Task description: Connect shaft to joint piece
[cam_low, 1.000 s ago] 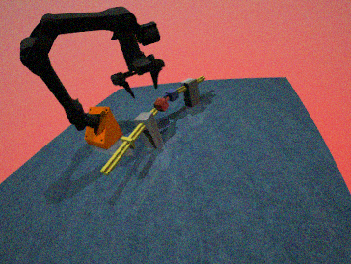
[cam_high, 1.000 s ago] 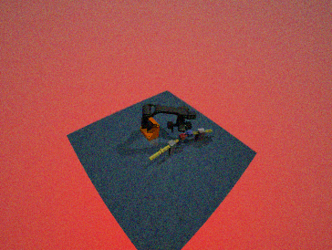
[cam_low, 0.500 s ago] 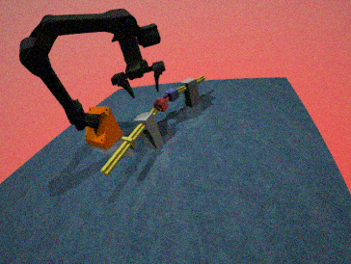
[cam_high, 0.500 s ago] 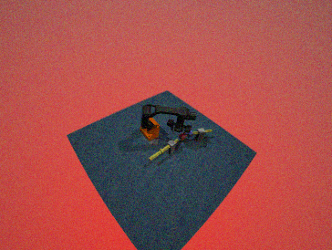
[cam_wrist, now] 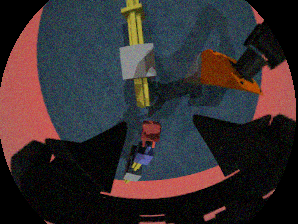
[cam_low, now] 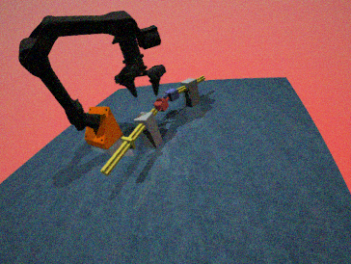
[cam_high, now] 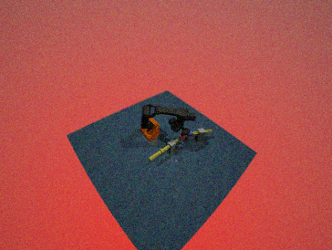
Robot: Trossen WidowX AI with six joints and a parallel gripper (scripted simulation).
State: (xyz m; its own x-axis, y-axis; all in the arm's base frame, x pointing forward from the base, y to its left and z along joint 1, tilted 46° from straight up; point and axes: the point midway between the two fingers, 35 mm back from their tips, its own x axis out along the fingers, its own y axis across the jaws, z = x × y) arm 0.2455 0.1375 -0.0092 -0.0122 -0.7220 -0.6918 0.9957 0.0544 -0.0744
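Now: the red square joint piece 10 mm ahead of my gripper tip, 60 mm to the left of it and 70 mm below it.
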